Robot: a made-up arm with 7 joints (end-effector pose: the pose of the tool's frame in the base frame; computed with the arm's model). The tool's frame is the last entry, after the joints. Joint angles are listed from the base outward.
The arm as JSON. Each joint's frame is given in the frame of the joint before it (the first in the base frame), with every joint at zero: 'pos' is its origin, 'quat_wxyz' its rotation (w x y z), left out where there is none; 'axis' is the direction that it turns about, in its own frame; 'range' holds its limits. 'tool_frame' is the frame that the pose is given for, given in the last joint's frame.
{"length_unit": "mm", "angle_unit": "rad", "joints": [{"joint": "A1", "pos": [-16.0, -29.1, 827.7], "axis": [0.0, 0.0, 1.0], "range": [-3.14, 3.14]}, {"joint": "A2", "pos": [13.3, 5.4, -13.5], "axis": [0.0, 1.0, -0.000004], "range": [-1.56, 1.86]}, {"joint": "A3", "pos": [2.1, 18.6, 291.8], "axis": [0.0, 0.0, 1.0], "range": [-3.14, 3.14]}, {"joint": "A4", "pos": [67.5, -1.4, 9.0], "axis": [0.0, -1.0, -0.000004], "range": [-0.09, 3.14]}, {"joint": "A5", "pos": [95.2, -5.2, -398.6], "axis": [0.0, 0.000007, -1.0], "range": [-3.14, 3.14]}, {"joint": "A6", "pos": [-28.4, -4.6, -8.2], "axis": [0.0, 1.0, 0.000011], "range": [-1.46, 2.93]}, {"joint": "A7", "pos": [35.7, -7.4, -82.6], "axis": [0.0, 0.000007, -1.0], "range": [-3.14, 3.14]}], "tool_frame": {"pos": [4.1, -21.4, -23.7], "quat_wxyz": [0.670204, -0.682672, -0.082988, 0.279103]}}
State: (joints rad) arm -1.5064 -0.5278 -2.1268 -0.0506 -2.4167 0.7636 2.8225
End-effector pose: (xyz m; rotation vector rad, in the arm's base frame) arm -0.1232 -0.0170 0.5555 -0.4694 -2.0331 1.9910
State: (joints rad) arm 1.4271 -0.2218 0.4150 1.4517 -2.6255 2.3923 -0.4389
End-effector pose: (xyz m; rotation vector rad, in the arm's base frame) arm -0.1297 0.3238 1.3830 2.6193 0.4958 0.4293
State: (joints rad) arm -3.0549 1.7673 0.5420 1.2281 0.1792 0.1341 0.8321
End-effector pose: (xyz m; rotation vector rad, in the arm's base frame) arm -0.0934 -0.3308 0.2740 1.2075 1.1732 -2.0081
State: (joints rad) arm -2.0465 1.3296 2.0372 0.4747 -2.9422 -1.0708 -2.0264
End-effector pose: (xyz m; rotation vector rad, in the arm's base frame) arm 0.2437 -0.0767 0.9203 -0.2033 0.4623 0.3428
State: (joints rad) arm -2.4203 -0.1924 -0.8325 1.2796 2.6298 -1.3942 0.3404
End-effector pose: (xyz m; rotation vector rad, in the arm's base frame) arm -0.4216 0.0378 1.0608 -1.1646 0.0230 0.3408
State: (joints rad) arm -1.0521 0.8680 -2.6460 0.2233 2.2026 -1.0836 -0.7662
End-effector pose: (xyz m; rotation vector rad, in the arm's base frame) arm -0.1081 0.1242 0.8963 -0.8966 -1.3675 0.1404
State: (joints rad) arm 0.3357 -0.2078 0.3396 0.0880 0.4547 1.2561 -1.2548
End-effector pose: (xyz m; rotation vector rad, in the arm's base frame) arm 0.0856 0.0960 0.6436 -0.2672 -0.6773 2.0510
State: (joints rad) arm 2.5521 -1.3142 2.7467 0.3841 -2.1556 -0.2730 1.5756
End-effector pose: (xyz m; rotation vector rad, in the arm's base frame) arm -0.1437 -0.1192 0.4653 -0.6777 0.5969 0.8066
